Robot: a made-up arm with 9 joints.
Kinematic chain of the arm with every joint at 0, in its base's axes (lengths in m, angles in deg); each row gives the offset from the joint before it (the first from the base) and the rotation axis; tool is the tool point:
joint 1: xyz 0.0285 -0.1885 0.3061 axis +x
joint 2: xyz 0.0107 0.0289 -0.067 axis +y
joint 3: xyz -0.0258 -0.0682 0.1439 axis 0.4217 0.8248 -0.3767
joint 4: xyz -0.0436 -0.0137 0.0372 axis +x
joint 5: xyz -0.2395 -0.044 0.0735 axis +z
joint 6: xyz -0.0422 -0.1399 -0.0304 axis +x
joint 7: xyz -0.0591 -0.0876 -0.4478 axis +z
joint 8: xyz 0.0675 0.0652 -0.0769 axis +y
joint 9: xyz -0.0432 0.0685 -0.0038 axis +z
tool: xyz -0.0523 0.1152 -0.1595
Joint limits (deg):
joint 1: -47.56..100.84
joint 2: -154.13..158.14
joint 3: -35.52..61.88
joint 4: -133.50..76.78
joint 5: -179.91..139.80
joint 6: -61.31..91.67
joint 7: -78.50..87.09
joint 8: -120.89..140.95
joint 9: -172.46..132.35
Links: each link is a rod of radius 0.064 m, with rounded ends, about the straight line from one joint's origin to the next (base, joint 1, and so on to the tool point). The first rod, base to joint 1, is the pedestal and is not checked.
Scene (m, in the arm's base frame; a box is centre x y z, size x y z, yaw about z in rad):
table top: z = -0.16
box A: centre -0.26 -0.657 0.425 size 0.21 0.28 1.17 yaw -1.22
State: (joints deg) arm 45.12 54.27 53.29 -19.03 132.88 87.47 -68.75 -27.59 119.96
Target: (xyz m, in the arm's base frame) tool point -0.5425 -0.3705 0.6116
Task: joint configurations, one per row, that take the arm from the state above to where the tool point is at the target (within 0.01 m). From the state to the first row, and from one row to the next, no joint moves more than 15 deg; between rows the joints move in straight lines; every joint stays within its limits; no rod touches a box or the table.
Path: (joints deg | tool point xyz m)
1: 34.72 61.12 55.01 -23.03 127.28 73.15 -59.38 -18.01 122.44 | 0.1524 -0.9204 0.7515
2: 24.32 67.97 56.73 -27.03 121.69 58.83 -50.01 -8.44 124.92 | 0.1524 -0.7720 0.8711
3: 13.92 74.81 58.44 -31.03 116.09 44.52 -40.64 1.14 127.39 | 0.1399 -0.6234 0.9284
4: 3.52 81.66 60.16 -35.03 110.49 30.20 -31.27 10.72 129.87 | 0.1163 -0.4995 0.9325
5: -6.88 88.51 61.88 -39.03 104.90 15.88 -21.90 20.29 132.35 | 0.0856 -0.4171 0.9001
6: 5.13 82.65 59.60 -24.96 113.62 18.47 -26.26 11.60 132.35 | -0.0451 -0.3876 0.8825
7: 17.15 76.78 57.32 -10.88 122.35 21.06 -30.63 2.90 132.35 | -0.1521 -0.3474 0.8545
8: 29.16 70.92 55.04 3.20 131.07 23.66 -34.99 -5.79 132.35 | -0.2227 -0.2973 0.8327
9: 41.18 65.05 52.76 17.28 139.80 26.25 -39.36 -14.49 132.35 | -0.2507 -0.2483 0.8304
10: 39.11 57.64 49.74 13.23 139.80 32.42 -50.17 -21.40 131.63 | -0.3565 -0.2962 0.7824
11: 37.03 50.22 46.71 9.19 139.80 38.59 -60.98 -28.30 130.91 | -0.4568 -0.3349 0.7084
12: 34.96 42.80 43.68 5.14 139.80 44.77 -71.79 -35.21 130.19 | -0.5425 -0.3705 0.6115

